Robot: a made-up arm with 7 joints.
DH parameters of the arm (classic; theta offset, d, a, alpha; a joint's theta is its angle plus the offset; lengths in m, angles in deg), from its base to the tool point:
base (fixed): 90 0.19 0 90
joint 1: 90 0.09 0.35 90
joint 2: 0 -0.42 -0.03 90
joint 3: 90 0.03 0.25 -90
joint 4: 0 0.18 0.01 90
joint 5: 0 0.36 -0.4 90
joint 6: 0 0.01 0.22 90
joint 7: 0 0.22 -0.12 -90
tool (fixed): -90 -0.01 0 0
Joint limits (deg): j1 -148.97..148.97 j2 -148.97..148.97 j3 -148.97..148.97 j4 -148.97..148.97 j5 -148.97..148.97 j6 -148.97..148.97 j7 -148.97..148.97
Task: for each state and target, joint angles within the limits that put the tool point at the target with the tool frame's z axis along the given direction. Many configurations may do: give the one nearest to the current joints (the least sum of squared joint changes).
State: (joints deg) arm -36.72 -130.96 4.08 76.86 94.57 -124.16 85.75
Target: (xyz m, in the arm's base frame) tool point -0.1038 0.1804 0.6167 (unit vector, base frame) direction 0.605 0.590 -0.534
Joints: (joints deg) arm 5.81 -114.11 29.32 67.99 116.42 -104.90 116.22
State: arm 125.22 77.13 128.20 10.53 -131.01 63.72 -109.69
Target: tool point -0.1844 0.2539 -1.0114 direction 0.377 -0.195 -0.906
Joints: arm 148.42 89.14 102.16 -3.61 -148.97 88.32 -62.41
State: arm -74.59 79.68 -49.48 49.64 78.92 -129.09 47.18
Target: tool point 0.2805 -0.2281 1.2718 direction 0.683 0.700 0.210
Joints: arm -30.00 76.24 -64.72 29.95 73.42 -110.64 55.37
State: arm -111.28 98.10 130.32 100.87 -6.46 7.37 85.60
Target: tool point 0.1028 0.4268 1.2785 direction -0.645 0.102 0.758
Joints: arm -86.97 81.53 148.97 142.63 -18.76 -26.01 64.82
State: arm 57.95 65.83 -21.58 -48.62 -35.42 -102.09 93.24
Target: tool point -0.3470 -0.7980 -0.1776 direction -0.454 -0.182 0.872
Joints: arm 29.18 59.13 -7.39 -30.34 -11.18 -135.55 97.34
